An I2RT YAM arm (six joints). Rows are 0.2 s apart.
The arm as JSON. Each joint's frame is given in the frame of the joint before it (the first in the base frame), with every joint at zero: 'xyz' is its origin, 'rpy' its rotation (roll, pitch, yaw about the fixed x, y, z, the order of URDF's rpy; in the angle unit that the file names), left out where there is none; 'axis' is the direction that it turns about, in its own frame. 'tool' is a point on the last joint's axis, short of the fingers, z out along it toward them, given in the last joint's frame.
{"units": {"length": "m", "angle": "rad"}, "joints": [
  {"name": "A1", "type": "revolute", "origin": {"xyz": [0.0, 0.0, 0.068], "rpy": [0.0, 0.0, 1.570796]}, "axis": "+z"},
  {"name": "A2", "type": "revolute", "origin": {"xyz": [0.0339, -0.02, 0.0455], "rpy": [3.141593, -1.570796, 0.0]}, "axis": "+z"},
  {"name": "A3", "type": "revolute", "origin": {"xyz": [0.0, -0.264, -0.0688], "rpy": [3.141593, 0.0, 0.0]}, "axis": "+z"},
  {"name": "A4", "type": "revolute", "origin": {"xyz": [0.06, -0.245, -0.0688], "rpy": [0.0, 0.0, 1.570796]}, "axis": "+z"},
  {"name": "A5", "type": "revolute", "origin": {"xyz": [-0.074, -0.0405, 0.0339], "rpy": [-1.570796, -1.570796, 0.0]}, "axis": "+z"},
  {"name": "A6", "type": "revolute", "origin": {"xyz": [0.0, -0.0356, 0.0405], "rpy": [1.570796, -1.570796, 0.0]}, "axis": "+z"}
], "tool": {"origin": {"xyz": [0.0, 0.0, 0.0]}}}
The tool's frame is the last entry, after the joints.
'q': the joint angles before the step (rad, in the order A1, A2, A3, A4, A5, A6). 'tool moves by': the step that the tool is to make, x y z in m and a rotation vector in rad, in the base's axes. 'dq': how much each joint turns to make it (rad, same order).
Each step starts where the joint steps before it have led.
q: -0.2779 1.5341 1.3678 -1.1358 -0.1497 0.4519
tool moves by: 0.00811 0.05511 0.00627 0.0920 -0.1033 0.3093
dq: 0.1747 -0.0263 -0.0122 0.0480 -0.1446 -0.0988
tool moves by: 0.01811 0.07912 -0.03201 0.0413 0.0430 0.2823
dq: 0.2564 0.1030 -0.0214 0.0786 -0.0481 -0.0126
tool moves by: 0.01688 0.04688 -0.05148 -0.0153 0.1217 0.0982
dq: 0.1285 0.1724 0.0000 0.0617 -0.0041 0.0339
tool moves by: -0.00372 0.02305 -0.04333 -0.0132 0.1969 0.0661
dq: 0.0626 0.1343 0.0000 -0.0571 -0.0481 0.0001
